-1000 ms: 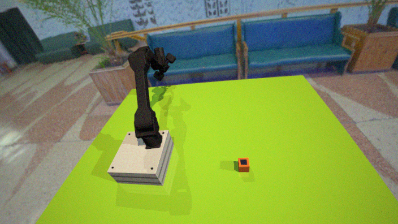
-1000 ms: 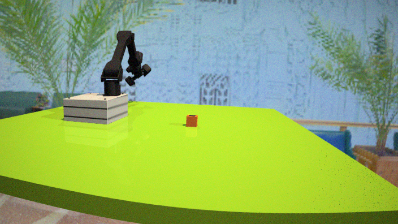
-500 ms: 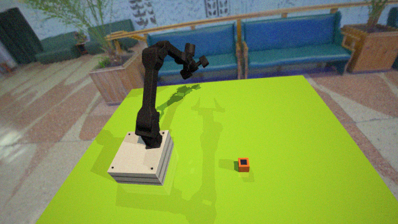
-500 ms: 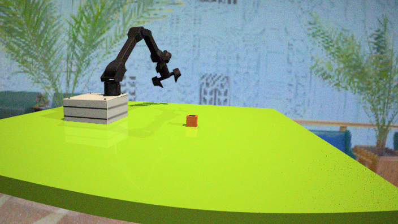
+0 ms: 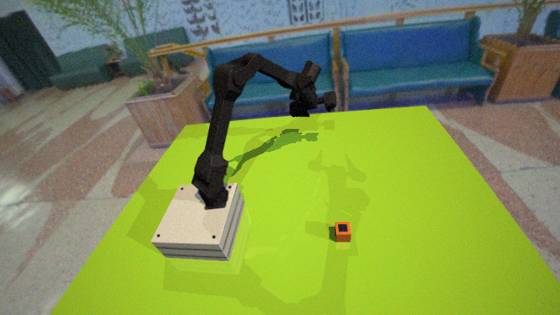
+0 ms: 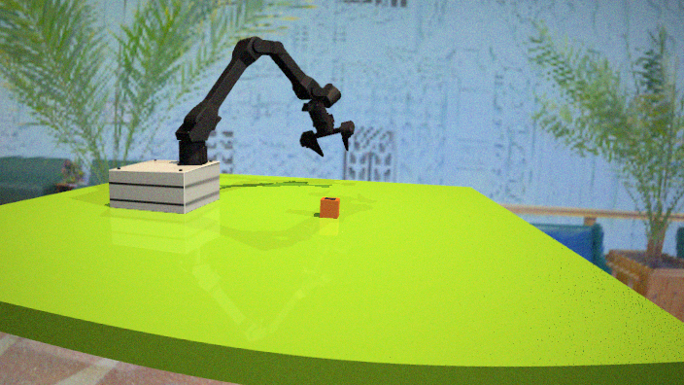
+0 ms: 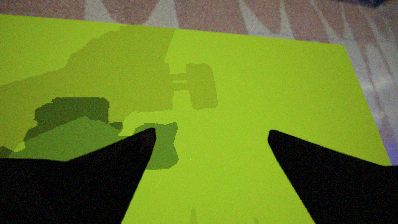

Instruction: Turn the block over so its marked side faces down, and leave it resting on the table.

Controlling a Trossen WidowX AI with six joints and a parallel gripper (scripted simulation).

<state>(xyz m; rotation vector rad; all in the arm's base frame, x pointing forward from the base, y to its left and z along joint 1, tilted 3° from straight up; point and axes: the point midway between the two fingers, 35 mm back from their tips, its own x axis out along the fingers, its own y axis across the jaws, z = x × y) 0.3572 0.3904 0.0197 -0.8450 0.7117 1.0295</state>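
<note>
Right now my gripper tip is 500 mm to the left of the orange block, 90 mm above it and 10 mm past it.
</note>
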